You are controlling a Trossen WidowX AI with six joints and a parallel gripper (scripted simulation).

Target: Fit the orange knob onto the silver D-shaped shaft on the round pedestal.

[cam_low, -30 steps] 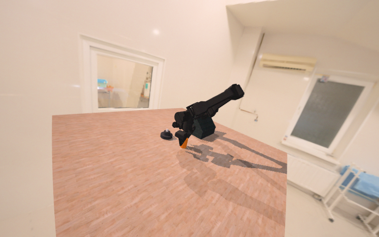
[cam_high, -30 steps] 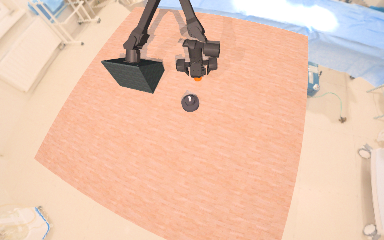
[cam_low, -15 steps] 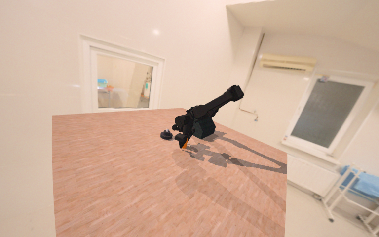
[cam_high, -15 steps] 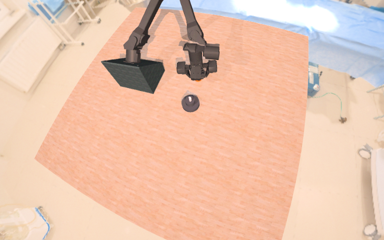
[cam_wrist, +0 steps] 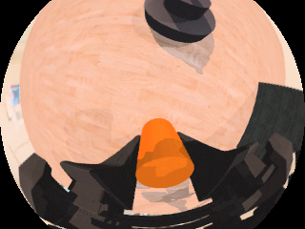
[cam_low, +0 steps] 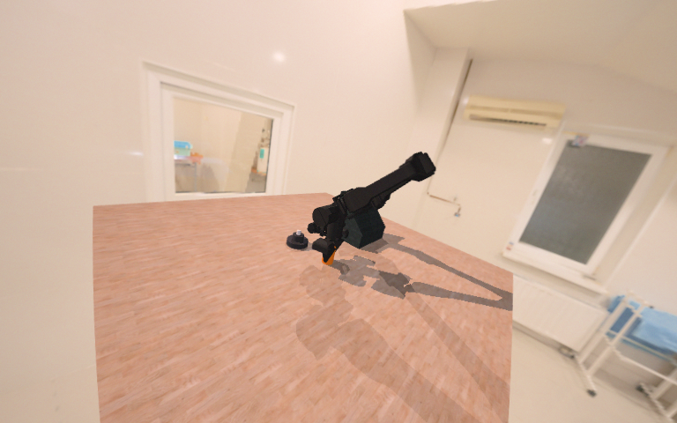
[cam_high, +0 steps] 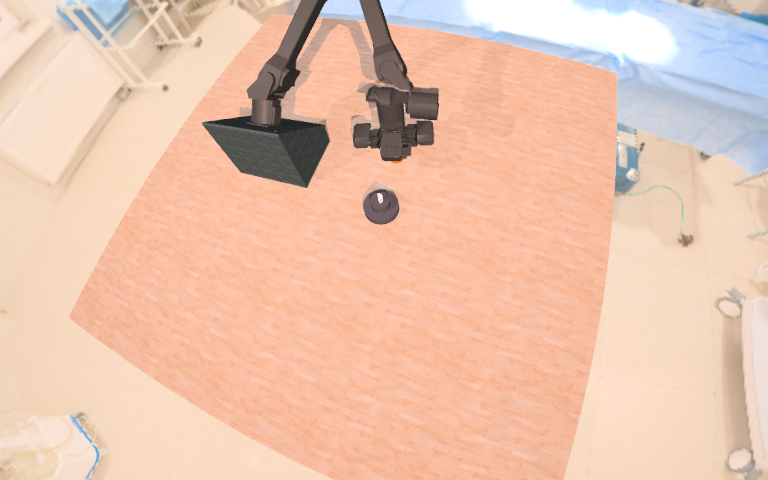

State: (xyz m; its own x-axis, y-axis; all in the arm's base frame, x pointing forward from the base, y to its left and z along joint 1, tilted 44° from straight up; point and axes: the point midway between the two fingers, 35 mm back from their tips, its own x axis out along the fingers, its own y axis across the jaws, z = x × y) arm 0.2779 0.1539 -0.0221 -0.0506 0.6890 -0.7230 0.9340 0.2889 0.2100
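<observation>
The pedestal lies 20 mm ahead of my gripper tip, 150 mm to the right of it and 20 mm above it. From my gripper tip the other things lie so: orange knob (40 mm above).
</observation>
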